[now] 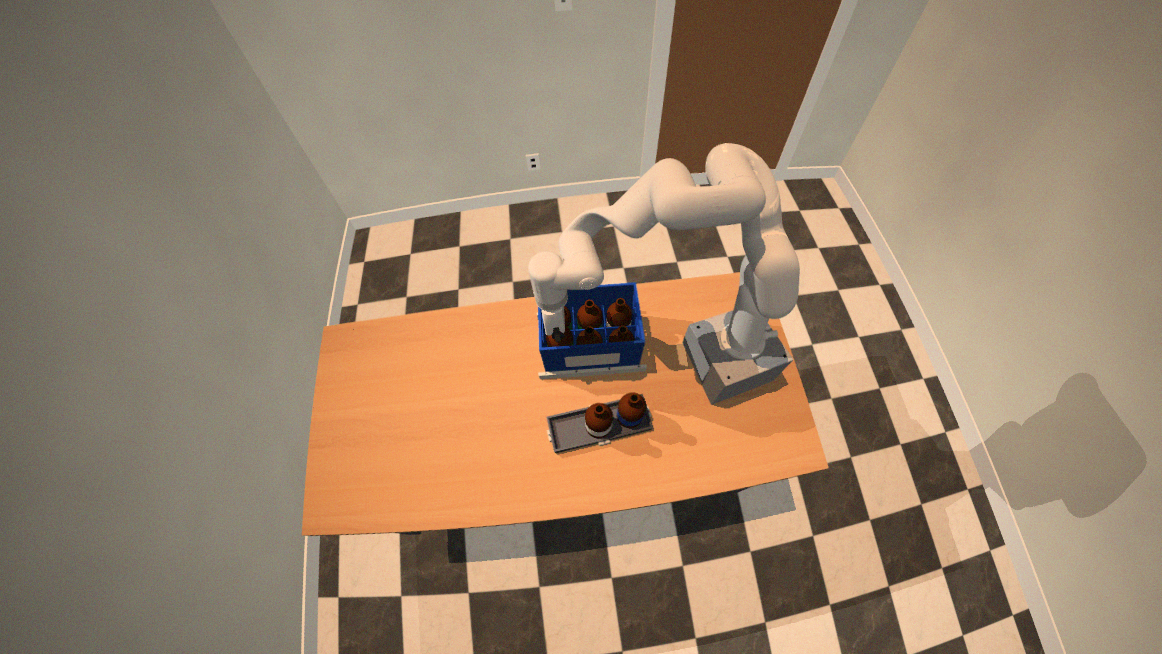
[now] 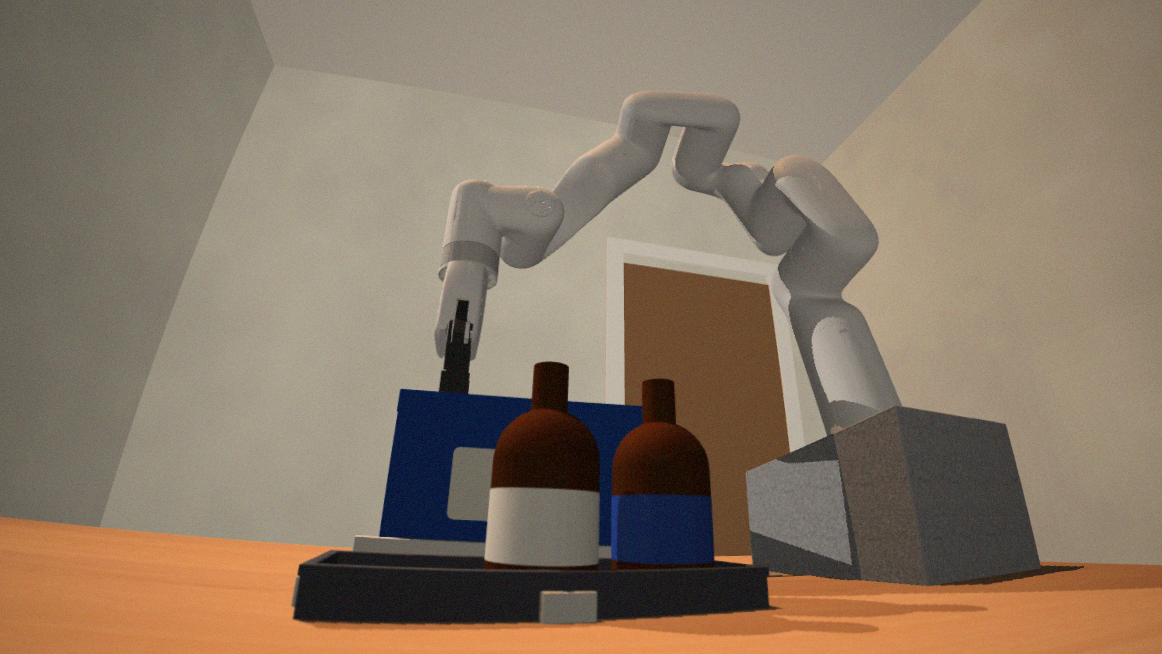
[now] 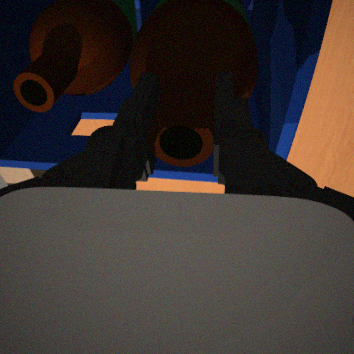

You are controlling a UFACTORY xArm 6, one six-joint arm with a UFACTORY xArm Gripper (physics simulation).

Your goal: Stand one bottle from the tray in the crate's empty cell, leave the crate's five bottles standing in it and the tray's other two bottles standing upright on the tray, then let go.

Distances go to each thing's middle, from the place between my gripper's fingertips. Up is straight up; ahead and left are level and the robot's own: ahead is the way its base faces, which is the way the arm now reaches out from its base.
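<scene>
Green-labelled brown bottle (image 3: pixel 185 51), 40 mm below my hand. Blue-labelled bottle (image 2: pixel 661 517), from my hand 210 mm to the left, 170 mm behind, 90 mm below. Pale strip (image 2: pixel 361 543), from my hand 70 mm to the left, 80 mm behind, 150 mm below.
</scene>
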